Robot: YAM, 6 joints.
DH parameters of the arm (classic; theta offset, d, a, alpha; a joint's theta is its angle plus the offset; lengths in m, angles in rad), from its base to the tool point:
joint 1: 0 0.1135 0.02 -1.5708
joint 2: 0 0 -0.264 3.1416
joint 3: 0.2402 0 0.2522 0
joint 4: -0.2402 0 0.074 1.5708
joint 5: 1.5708 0 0 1.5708
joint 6: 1.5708 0.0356 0 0
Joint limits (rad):
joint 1: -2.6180..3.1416
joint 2: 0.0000..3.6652
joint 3: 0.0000..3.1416
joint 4: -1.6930..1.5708
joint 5: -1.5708..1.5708
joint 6: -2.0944..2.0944
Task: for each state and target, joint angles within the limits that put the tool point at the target. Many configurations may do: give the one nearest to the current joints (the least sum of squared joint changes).
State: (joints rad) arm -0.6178 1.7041 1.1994 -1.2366 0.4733 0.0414
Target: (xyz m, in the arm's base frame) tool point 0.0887 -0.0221 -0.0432
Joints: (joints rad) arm -0.1526 2.7244 0.6589 -0.8946 0.2371 0.0414
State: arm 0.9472 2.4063 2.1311 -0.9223 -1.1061 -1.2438
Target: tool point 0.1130 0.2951 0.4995
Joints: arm 1.1016 1.7117 2.2275 -1.0966 -1.1609 -1.2438
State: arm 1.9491 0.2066 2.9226 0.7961 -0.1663 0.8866
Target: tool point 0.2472 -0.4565 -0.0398
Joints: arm 2.0788 0.0233 3.1416 1.3262 -0.1709 0.8866
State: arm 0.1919 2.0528 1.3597 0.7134 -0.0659 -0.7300
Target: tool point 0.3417 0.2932 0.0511
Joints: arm 0.7009 2.3298 1.1714 0.6468 -0.1052 -0.7300
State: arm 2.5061 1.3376 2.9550 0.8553 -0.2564 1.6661
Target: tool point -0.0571 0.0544 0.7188
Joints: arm 2.2998 1.7038 2.7682 0.9090 -0.1793 1.6661
